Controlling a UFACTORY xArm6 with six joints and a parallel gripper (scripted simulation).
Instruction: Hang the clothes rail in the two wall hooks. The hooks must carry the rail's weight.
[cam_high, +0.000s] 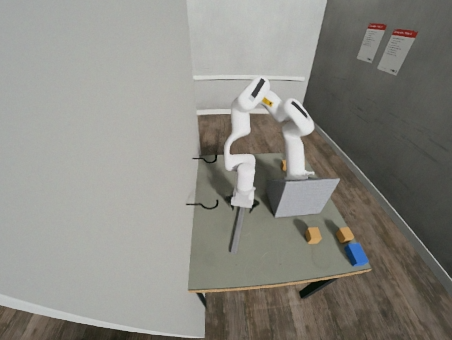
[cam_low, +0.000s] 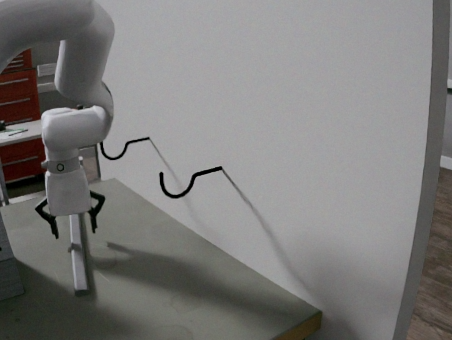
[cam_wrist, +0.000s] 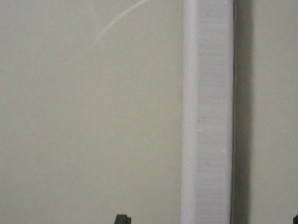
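The grey clothes rail is 20 mm below my hand. Round my hand: blue block (540 mm behind, 230 mm to the left, 10 mm below); white wall panel (290 mm ahead, 40 mm to the right, 390 mm above).
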